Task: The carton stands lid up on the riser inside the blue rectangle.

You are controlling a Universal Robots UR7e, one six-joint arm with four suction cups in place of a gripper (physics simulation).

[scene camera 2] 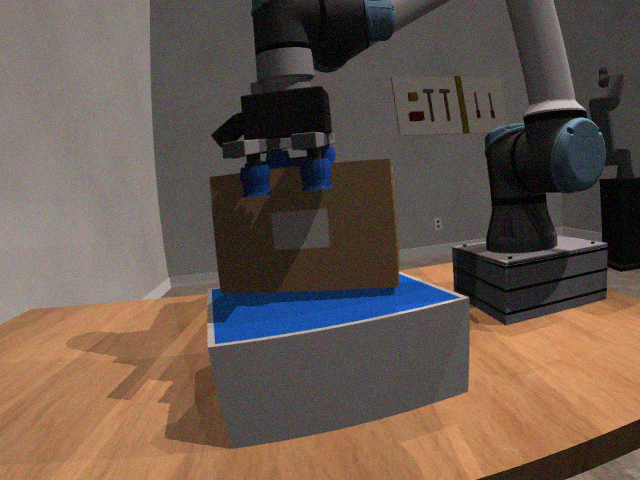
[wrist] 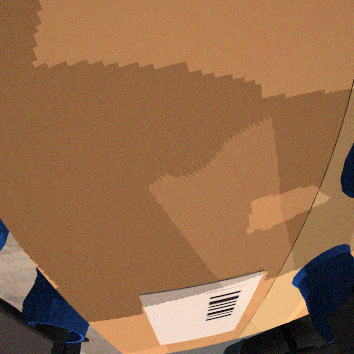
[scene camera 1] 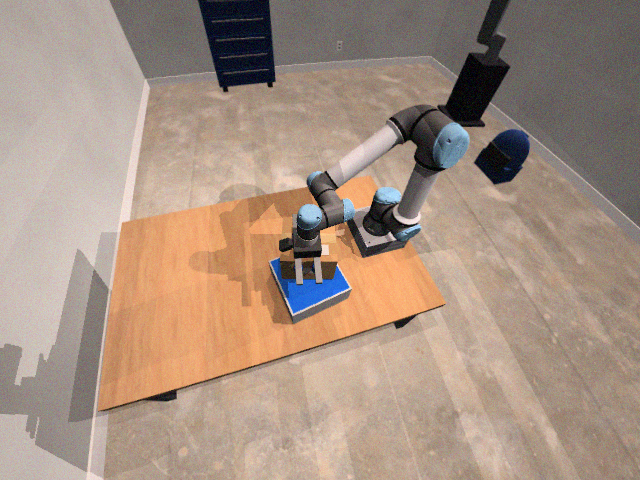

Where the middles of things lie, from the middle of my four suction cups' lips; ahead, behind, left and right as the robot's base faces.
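With the brown carton [scene camera 2: 346,237] to measure from, my suction cup is 7 cm above it, 6 cm to the left of it and 2 cm past it.
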